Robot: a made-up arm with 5 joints.
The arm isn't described. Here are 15 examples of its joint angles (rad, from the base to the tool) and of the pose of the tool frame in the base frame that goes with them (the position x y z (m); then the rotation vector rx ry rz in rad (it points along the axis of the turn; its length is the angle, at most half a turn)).
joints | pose
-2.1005 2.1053 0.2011 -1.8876 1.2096 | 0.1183 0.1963 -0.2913 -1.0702 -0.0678 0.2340
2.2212 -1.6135 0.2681 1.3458 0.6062 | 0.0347 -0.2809 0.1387 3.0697 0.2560 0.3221
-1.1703 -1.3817 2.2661 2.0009 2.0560 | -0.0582 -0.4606 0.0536 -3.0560 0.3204 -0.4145
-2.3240 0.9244 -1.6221 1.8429 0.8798 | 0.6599 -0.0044 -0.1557 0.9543 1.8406 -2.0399
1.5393 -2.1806 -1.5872 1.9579 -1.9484 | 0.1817 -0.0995 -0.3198 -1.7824 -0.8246 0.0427
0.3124 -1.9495 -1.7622 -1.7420 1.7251 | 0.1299 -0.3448 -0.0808 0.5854 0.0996 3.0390
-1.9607 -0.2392 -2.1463 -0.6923 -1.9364 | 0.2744 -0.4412 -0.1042 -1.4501 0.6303 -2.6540
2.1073 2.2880 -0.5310 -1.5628 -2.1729 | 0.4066 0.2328 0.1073 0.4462 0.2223 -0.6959
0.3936 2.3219 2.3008 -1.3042 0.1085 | 0.3109 -0.2950 -0.1716 -1.8107 -0.3897 -0.5762
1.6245 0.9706 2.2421 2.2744 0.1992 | 0.2360 0.3184 -0.1781 -0.7847 1.9734 -0.6386
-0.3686 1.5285 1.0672 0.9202 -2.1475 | 0.5995 0.1114 0.3764 0.9869 2.6931 0.9818
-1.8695 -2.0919 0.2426 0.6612 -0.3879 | -0.1025 0.0353 -0.2585 -1.5646 1.2392 -1.0543
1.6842 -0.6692 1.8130 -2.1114 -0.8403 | 0.2485 -0.1050 -0.2994 -1.1307 -0.9998 1.9968
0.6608 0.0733 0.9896 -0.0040 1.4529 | 0.1314 -0.2000 0.1629 1.8728 0.3833 1.1123
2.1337 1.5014 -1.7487 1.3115 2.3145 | 0.3436 -0.1117 0.3411 -0.1143 2.0414 2.0537
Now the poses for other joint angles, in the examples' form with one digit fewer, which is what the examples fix.
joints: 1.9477 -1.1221 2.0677 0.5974 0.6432
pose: 0.128 0.078 -0.321 -1.583 0.570 -1.277
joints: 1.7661 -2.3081 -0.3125 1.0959 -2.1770
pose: -0.189 0.003 -0.270 -0.689 -0.518 1.109
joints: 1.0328 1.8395 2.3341 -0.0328 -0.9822
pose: 0.632 -0.287 -0.088 -1.987 -1.693 0.082
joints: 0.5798 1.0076 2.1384 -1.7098 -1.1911
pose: 0.281 -0.465 -0.017 -2.705 -0.108 0.695
